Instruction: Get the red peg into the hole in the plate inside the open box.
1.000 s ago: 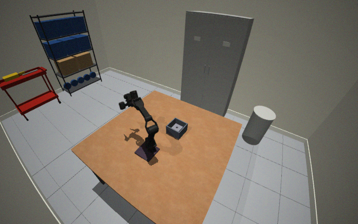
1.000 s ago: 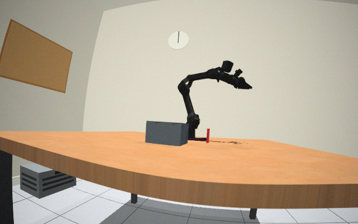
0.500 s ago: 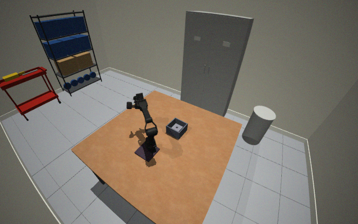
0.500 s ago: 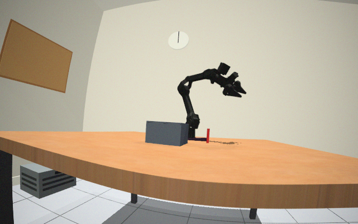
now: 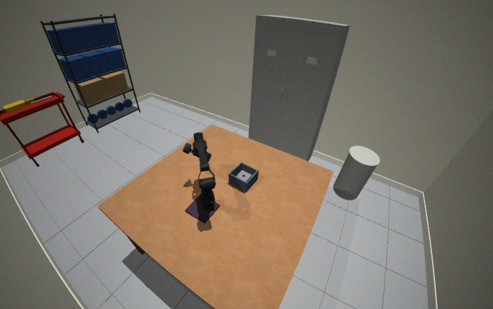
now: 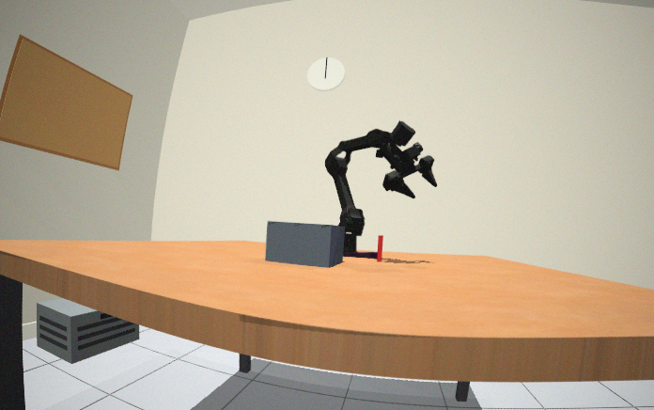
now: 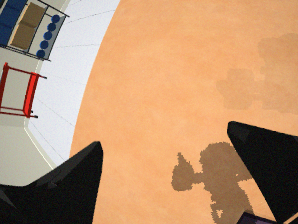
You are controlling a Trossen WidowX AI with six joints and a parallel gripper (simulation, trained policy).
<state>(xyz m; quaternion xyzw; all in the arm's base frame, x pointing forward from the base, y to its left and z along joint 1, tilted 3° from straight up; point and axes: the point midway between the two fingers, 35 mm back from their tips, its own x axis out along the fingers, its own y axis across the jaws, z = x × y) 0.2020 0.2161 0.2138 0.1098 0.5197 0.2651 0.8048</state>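
Right now my gripper tip is 18 cm above the red peg, 13 cm to the left of it and 3 cm past it. From my gripper tip the other things lie so: grey box (33 cm to the right, 19 cm below, 12 cm ahead); bottom plate (33 cm to the right, 17 cm below, 12 cm ahead).
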